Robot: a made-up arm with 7 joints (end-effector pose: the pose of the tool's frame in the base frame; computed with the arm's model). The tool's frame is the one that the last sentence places.
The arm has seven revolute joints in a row. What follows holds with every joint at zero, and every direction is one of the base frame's. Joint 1 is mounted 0.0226 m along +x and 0.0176 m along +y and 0.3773 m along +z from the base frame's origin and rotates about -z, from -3.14 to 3.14 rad. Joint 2 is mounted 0.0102 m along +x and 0.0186 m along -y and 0.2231 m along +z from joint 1 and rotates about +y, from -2.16 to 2.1 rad. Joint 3 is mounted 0.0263 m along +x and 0.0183 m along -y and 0.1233 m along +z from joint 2 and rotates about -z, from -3.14 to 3.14 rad. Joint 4 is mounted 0.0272 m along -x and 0.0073 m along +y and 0.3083 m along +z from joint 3 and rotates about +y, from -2.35 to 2.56 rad. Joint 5 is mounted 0.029 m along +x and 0.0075 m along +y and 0.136 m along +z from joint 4 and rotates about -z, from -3.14 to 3.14 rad. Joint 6 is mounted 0.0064 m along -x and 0.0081 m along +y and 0.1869 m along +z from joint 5 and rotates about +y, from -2.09 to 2.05 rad. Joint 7 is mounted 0.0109 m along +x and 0.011 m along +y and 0.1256 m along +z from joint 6 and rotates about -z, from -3.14 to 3.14 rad. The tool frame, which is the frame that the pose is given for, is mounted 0.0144 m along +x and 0.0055 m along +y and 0.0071 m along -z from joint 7; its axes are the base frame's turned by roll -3.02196, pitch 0.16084 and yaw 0.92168 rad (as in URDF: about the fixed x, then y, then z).
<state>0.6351 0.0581 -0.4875 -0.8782 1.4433 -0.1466 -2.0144</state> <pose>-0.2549 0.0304 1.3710 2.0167 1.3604 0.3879</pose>
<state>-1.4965 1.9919 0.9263 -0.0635 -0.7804 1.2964 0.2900</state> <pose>0.0802 0.6666 0.1564 -0.0409 -0.4054 -2.1599</pose>
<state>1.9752 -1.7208 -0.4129 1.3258 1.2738 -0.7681 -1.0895</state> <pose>0.4250 0.4222 0.8625 1.5986 -1.4512 -1.2531</pose>
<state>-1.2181 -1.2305 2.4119 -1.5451 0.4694 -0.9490 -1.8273</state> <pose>-0.2232 -0.1350 1.1091 2.0971 -0.0494 -0.4936</pose>
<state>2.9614 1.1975 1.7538 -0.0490 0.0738 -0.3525 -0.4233</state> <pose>-0.8162 -0.1335 0.8439 0.1692 1.7981 0.6976</pose>
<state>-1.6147 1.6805 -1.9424 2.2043 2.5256 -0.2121 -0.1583</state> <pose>-0.2276 0.1530 0.6662 -0.6548 1.7945 0.5477</pose>
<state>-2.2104 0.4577 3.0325 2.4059 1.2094 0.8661 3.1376</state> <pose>0.0854 -0.0648 0.7523 -1.0656 -0.5034 -0.8127</pose>
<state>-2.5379 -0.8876 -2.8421 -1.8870 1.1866 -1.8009 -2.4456</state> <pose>0.2363 0.1829 1.0358 0.9620 -0.2466 -1.4959</pose>
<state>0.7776 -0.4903 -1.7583 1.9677 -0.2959 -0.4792 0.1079</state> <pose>0.1288 0.3840 0.8095 1.4264 1.2591 -2.2321</pose>
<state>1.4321 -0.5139 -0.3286 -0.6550 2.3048 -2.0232 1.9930</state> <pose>-0.0168 0.4565 1.1741 -1.6626 -0.8074 1.3394</pose>
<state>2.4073 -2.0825 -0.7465 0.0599 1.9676 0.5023 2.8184</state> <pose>0.5581 0.5697 0.2349 1.1226 0.7839 -1.9153</pose>
